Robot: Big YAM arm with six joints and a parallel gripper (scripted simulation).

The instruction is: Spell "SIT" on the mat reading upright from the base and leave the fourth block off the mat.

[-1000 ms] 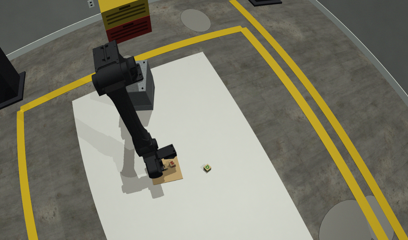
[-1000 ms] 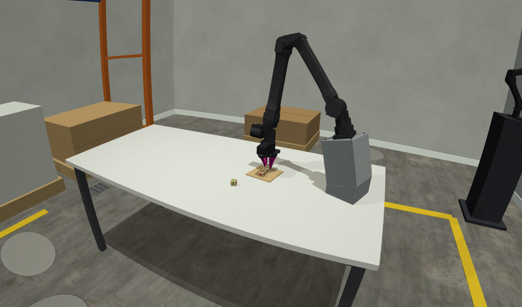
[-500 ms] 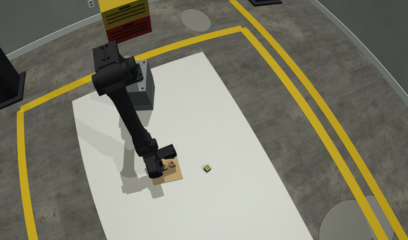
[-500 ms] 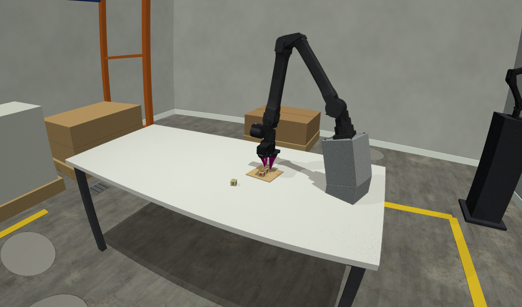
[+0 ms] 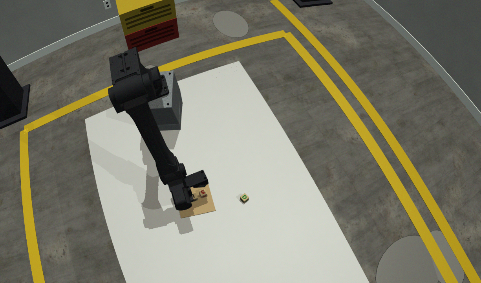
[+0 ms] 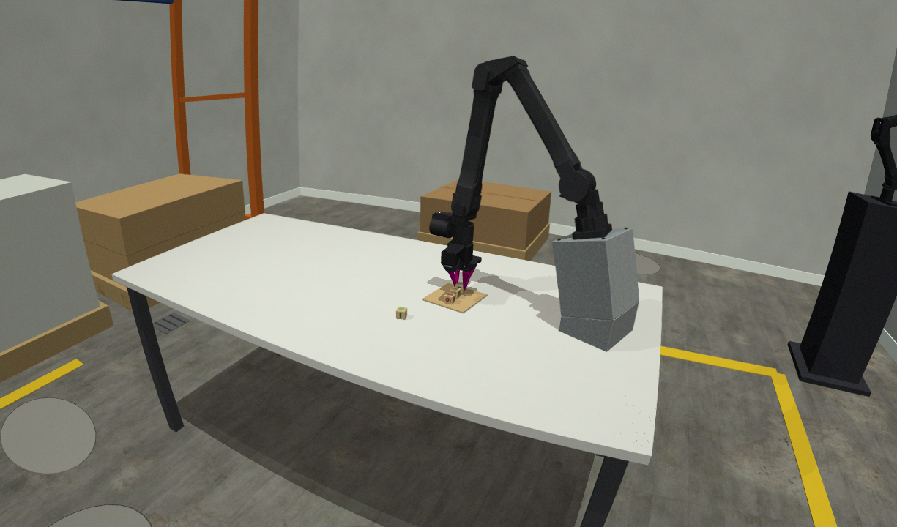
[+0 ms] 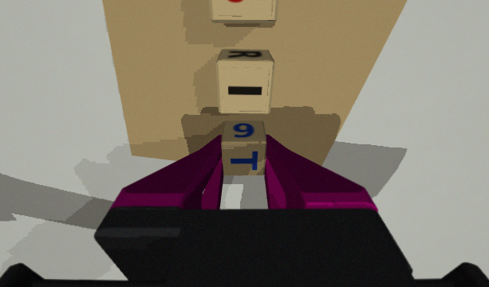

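The T block is right at my hand. From my hand the other things lie so: S block: 80 mm to the left, 10 mm behind; I block: 40 mm to the left; tan mat: 40 mm to the left, 20 mm below.
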